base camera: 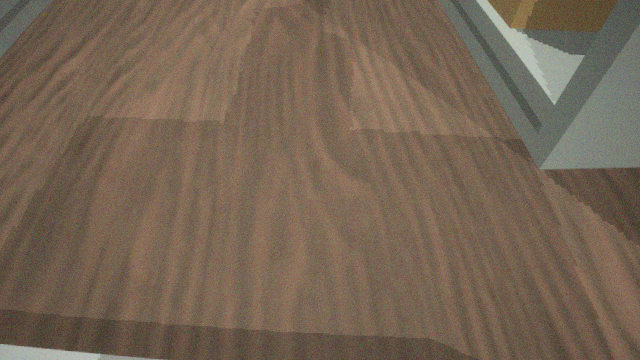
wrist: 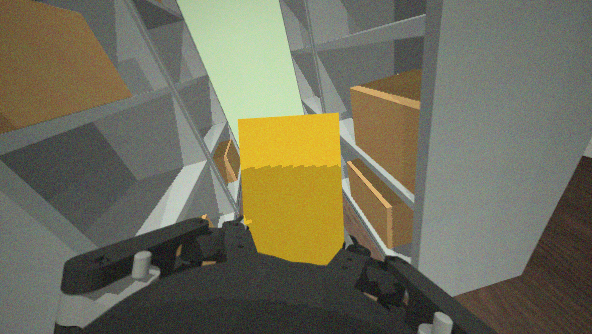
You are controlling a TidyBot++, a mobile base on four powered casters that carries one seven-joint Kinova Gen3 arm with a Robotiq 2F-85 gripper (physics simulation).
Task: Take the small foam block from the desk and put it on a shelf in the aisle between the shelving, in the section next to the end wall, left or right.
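Frame: origin at the arm's base, x right, y ahead, z up, level; metres.
Seen in the pictures: gripper, between the fingertips: [wrist: 296,230].
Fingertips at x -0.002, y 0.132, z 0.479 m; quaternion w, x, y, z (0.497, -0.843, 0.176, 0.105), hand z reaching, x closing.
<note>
Offsets run from my fingertips to a thing's middle. "spot": to the spot under its first point. Level surfaces: height alone.
The foam block {dy +0.004, dx +0.008, dz +0.039 m} [wrist: 292,190] is yellow and fills the middle of the wrist view, its lower end between the dark fingers. My gripper [wrist: 296,230] is shut on it. Grey shelving stands on both sides of the aisle: the left shelving [wrist: 107,111] and the right shelving [wrist: 434,150] with its broad side panel. The pale green end wall [wrist: 245,60] shows between them at the far end of the aisle. The block is held in the air at the aisle's mouth and hides part of the aisle behind it. The desk does not show in either view.
Brown boxes stand in the shelving, such as a left box {spot: dy +0.528, dx -0.565, dz +0.232 m} [wrist: 55,65] and a right box {dy +0.583, dx +0.435, dz -0.207 m} [wrist: 385,135]. In the base camera view the wooden floor {dz -0.876 m} [base camera: 280,200] runs up the aisle between shelf bases. The corner of the right shelving [base camera: 547,135] stands close at the right.
</note>
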